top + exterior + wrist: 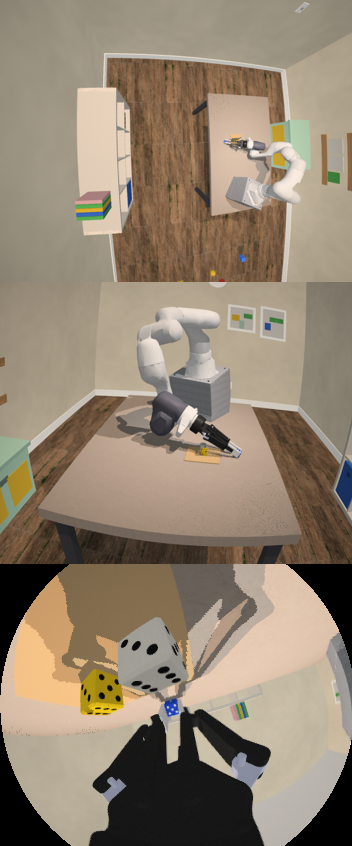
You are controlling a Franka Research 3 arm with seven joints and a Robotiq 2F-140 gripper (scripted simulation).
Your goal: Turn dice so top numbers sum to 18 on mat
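The blue die is 1 cm ahead of my hand, 2 cm to the left of it and 1 cm below it. From my hand the other things lie so: white die (6 cm behind, 12 cm to the right, 1 cm below); yellow die (1 cm behind, 12 cm to the right, 1 cm below); mat (1 cm behind, 12 cm to the right, 3 cm below).
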